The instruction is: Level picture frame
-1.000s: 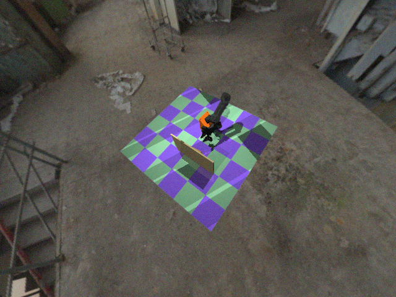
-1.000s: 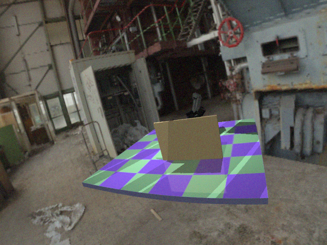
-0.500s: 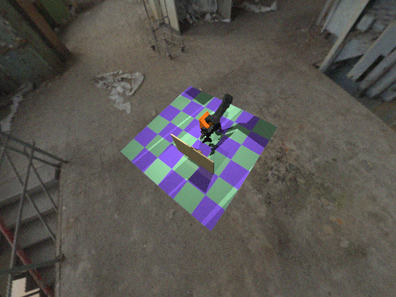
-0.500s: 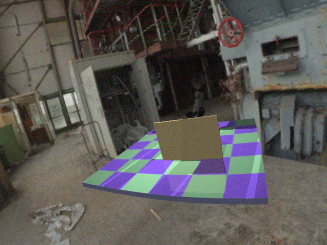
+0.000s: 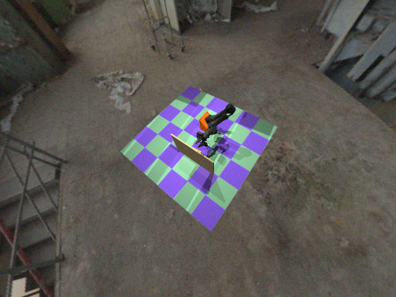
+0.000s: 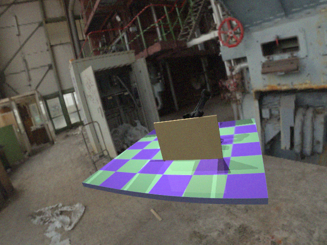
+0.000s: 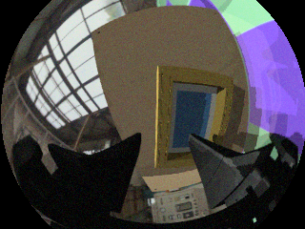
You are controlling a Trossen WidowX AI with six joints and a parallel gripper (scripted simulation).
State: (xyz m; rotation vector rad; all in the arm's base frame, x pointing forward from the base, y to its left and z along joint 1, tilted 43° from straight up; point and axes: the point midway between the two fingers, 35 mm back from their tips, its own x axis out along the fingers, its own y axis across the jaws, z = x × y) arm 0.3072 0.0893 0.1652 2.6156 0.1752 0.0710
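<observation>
The picture frame is 5 cm below my gripper tip, 5 cm ahead of it and 3 cm to the left of it. From my gripper tip the other things lie so: tan wall board: 7 cm ahead, 6 cm below, 1 cm to the left.
</observation>
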